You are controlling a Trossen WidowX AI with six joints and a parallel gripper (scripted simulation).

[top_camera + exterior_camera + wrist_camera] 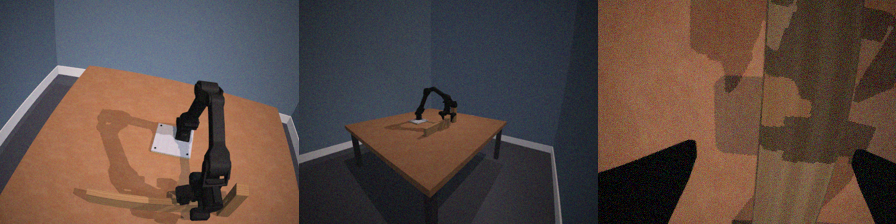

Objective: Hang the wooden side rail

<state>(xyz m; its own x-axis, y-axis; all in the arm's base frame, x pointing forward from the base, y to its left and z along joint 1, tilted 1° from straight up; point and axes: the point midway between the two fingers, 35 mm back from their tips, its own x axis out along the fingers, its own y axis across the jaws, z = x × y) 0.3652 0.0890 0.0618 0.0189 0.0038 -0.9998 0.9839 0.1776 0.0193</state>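
Right now my gripper tip is 130 mm to the right of the wooden headboard post, 50 mm below it and 10 mm past it.
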